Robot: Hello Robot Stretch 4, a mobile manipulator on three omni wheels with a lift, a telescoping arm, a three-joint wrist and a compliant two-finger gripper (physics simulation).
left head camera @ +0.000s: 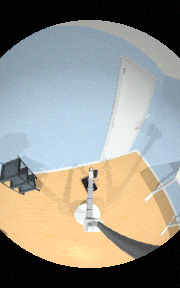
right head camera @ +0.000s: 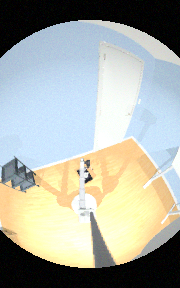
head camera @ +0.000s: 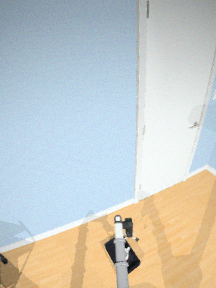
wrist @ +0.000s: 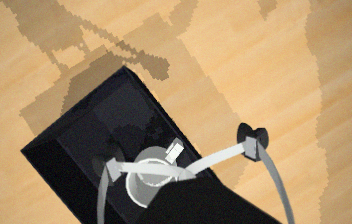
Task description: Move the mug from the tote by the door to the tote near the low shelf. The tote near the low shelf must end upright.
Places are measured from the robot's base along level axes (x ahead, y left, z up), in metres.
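Pixels of known places: gripper, fingertip midpoint: (left head camera: pixel 93 179) (right head camera: pixel 87 169) (head camera: pixel 128 241) (wrist: pixel 180 146).
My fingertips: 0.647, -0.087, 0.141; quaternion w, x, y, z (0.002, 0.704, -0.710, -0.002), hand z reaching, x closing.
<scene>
Ahead of a thing's pixels: the offset from my fingertips to its top centre, as dx, dy, dz. "spot": to the spot under its first point.
The black tote @(-0.067, +0.075, -0.068) (head camera: pixel 132 264) (left head camera: pixel 86 185) (right head camera: pixel 89 177) (wrist: pixel 112 107) stands on the floor by the door. The white mug @(spot: -0.047, +0.018, -0.113) (head camera: pixel 127 251) (wrist: pixel 143 189) is inside it, near its right long side in the wrist view, with its handle toward that side. My gripper (head camera: pixel 130 239) (wrist: pixel 180 146) is open above the tote. In the wrist view, one fingertip is over the tote's inside, left of the mug, and the other is out past the right wall. My gripper's dark body hides part of the mug. A tote near the low shelf cannot be made out.
The white door (head camera: pixel 172 90) (left head camera: pixel 127 110) (right head camera: pixel 117 100) is in the blue wall beyond the tote. A dark, low shelf unit @(spot: -0.348, +1.321, +0.494) (left head camera: pixel 11 170) (right head camera: pixel 11 172) stands at the left by the wall. White legs (left head camera: pixel 162 191) (right head camera: pixel 159 179) of furniture stand at the right.
</scene>
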